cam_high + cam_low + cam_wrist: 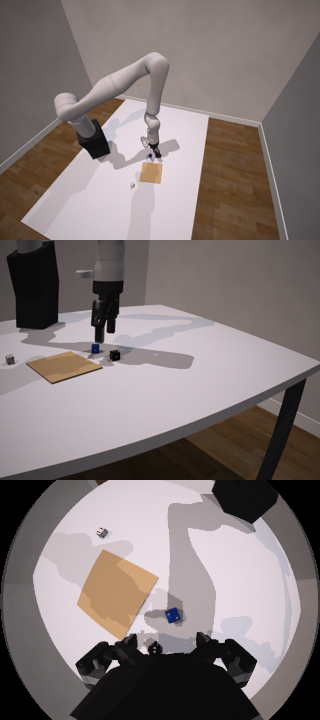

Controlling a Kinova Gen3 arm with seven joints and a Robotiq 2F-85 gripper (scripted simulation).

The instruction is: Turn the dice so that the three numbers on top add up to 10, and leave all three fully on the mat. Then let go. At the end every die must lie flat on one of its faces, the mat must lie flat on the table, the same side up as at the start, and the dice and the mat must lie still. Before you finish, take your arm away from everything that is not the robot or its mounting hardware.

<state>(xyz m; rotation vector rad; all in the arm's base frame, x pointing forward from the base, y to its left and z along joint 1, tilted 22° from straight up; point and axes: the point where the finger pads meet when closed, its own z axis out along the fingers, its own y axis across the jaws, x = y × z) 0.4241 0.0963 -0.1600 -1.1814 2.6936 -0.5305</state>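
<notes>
Now: the black die 40 mm below my hand, 40 mm ahead of it and 10 mm to the left of it. Round my hand: blue die 40 mm below, 30 mm behind, 10 mm to the right; then white die 250 mm to the right, 50 mm behind, 40 mm below; then tan mat 130 mm to the right, 50 mm below, 30 mm ahead.
</notes>
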